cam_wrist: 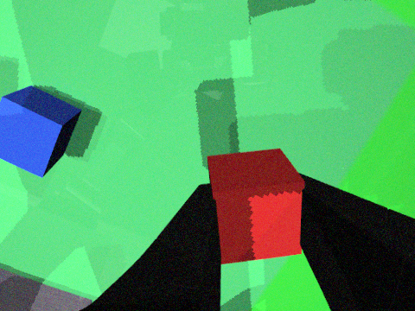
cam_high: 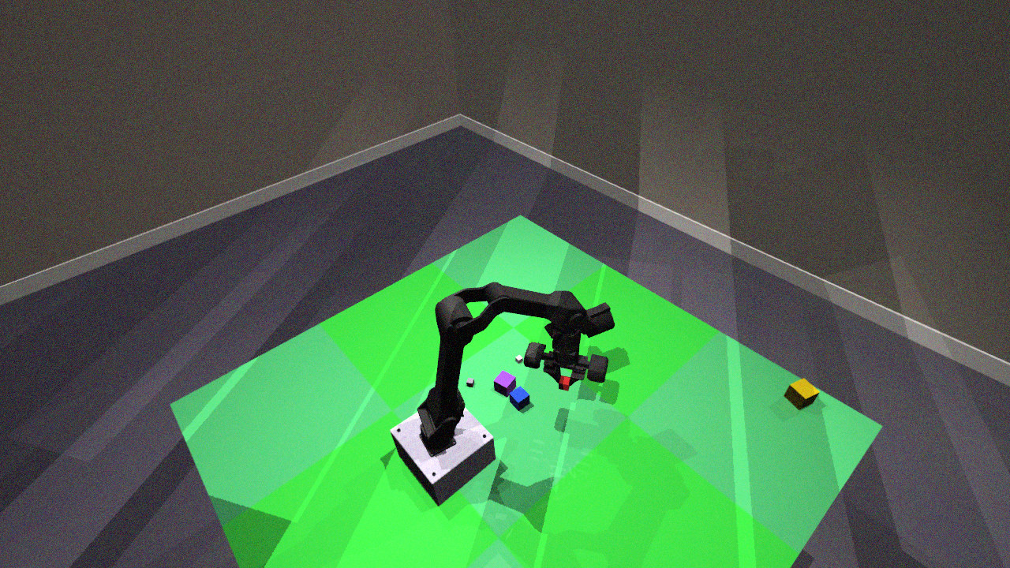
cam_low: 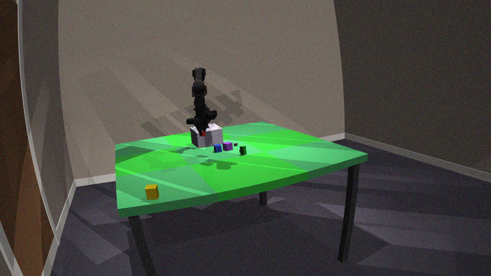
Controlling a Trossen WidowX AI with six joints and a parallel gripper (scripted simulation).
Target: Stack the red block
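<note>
Now: the white cube 210 mm to the left of my gripper tip and 120 mm below it. From my gripper tip the other things lie so: purple cube 80 mm behind, 150 mm to the left, 110 mm below; blue cube 80 mm behind, 90 mm to the left, 110 mm below; red block right at my gripper tip.
</note>
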